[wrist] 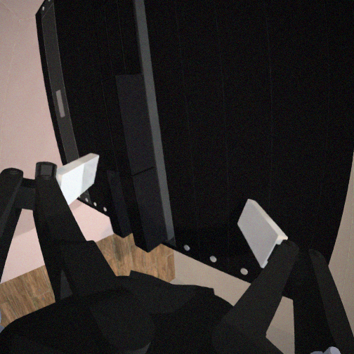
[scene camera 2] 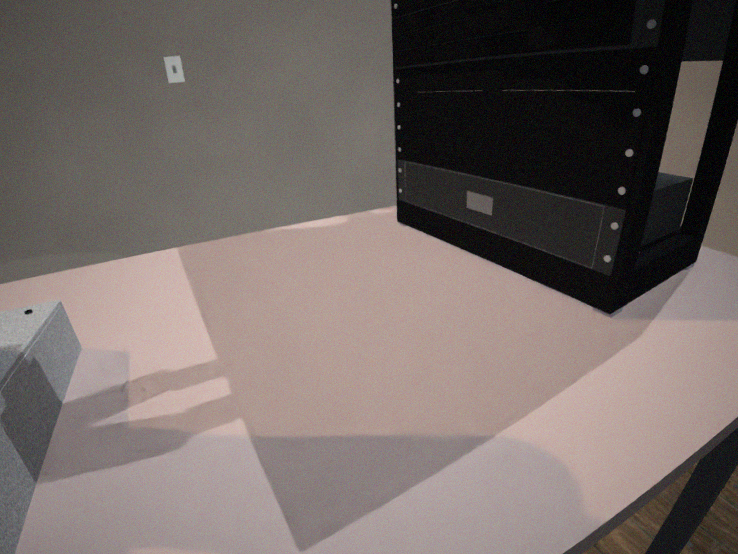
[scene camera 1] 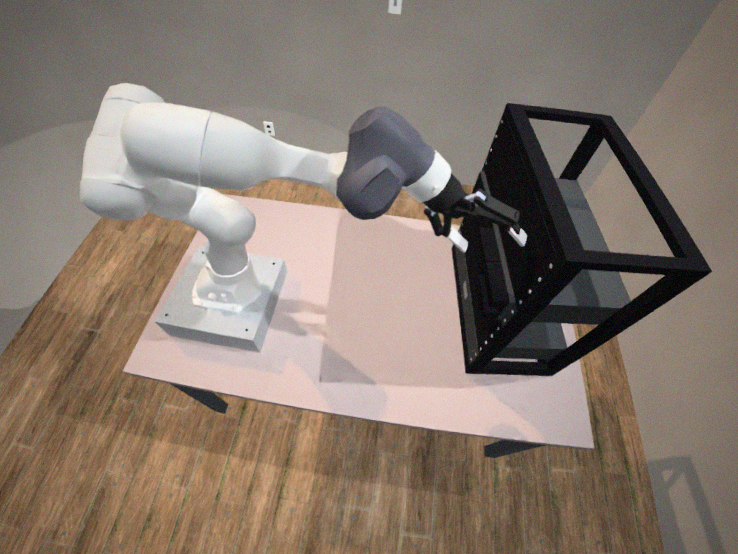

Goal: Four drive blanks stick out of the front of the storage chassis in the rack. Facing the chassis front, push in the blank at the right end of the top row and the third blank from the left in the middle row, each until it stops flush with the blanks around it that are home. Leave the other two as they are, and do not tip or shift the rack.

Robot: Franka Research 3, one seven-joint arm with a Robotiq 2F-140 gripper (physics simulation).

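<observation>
The rack (scene camera 1: 640, 264) (scene camera 2: 506, 256) stands upright. Dark blanks stick out of the chassis front. In the wrist view, the right-end top-row blank (wrist: 150, 212) stands out beside a long grey strip, with another protruding blank (wrist: 132, 120) next to it in that row. A lower-row blank (wrist: 119, 207) sticks out near the same end. I cannot make out the third middle-row blank from the left. My gripper (scene camera 1: 488, 238) (wrist: 171, 191) is open and empty, in front of the rack, its white fingertips wide apart; contact with the front cannot be told. It does not show in scene camera 2.
The rack stands on the pink table (scene camera 1: 381, 399) (scene camera 2: 357, 333). Its front has plain black panels, rows of light screws and a grey lower panel (scene camera 2: 536, 223) (wrist: 55, 75) with a pale label. The arm's base block (scene camera 1: 208, 333) (scene camera 2: 35, 381) is at the table's other end.
</observation>
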